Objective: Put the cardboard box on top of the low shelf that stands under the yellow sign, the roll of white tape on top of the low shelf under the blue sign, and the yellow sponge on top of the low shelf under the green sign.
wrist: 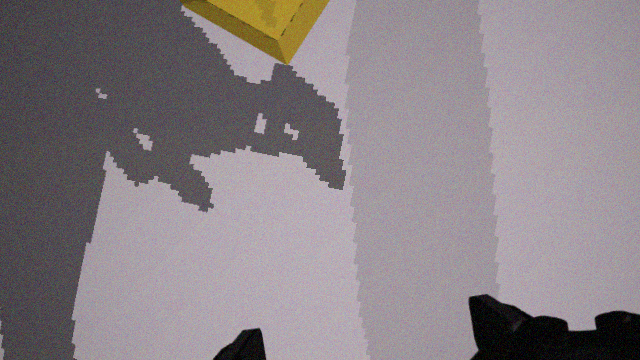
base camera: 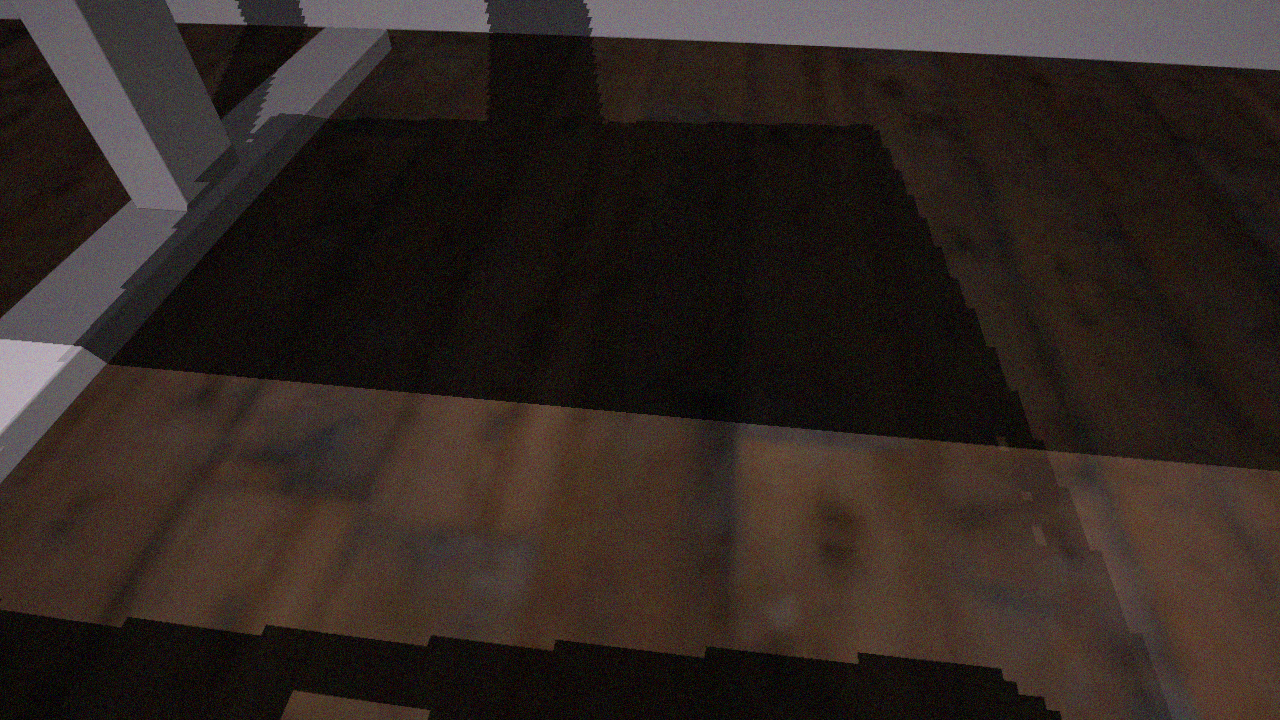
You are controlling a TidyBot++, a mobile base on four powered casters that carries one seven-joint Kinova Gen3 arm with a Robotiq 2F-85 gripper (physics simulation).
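Places are measured from the arm's base along level axes (x right, y down, z ahead), in millimetres.
Pixels of known places: gripper, between the fingertips: (wrist: 367,337).
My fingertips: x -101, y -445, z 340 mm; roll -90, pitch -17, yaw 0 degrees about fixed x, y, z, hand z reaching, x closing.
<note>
Behind a point stands the place of what it marks.
The yellow sponge (wrist: 270,22) @[x -179, y -368, z 504 mm] lies on the white table top (wrist: 420,150) @[x -65, y -324, z 439 mm] at the upper edge of the wrist view, cut off by the frame, with one corner pointing down the picture. My gripper (wrist: 367,337) @[x -101, y -445, z 341 mm] is open and empty over the table top; its two black fingertips show at the bottom of the wrist view, below and to the right of the sponge. The gripper's shadow lies on the table just below the sponge. The cardboard box, the white tape, the low shelves and the coloured signs do not show in either view.
In the base camera view, a white table leg with its floor bar (base camera: 80,259) stands at the left, close to the base. A pale wall (base camera: 805,26) @[x 157, y 374, z 977 mm] runs across the back. The dark wooden floor (base camera: 626,519) @[x -19, y 396, z 312 mm] carries broad shadows.
</note>
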